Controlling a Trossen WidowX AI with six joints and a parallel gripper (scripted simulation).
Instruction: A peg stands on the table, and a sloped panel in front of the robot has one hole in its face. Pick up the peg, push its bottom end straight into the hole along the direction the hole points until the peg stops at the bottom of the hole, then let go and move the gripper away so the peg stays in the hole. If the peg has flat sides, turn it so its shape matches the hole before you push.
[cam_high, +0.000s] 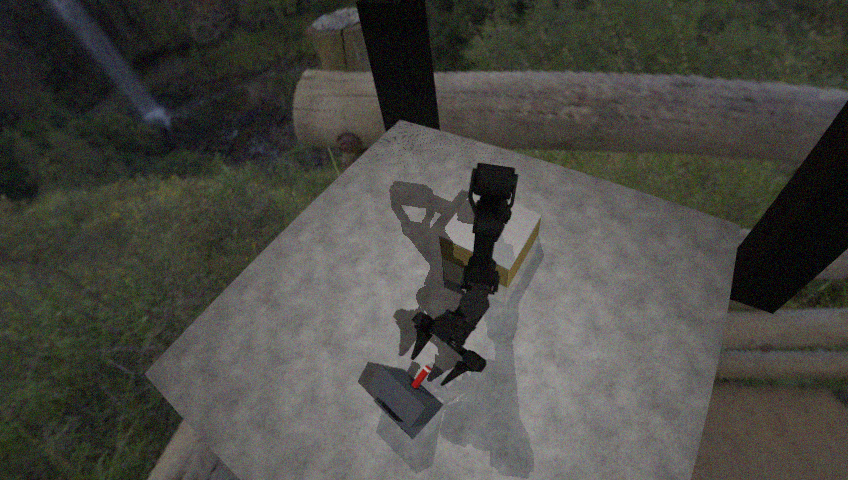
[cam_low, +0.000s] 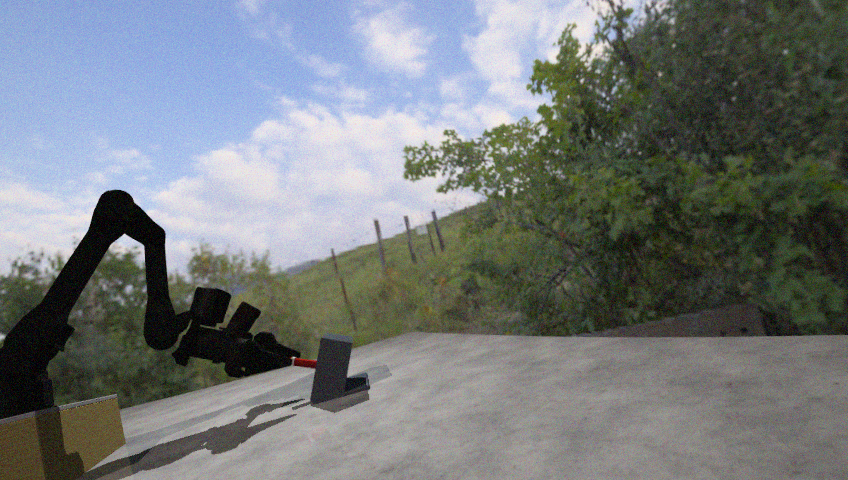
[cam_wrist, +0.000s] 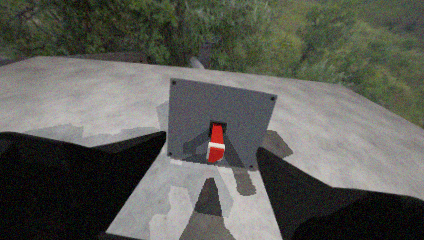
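The red peg lies 10 mm ahead of my gripper tip, 10 mm to the right of it and 10 mm below it. Round my gripper tip: dark sloped panel: 60 mm ahead, 20 mm to the right, 30 mm below.
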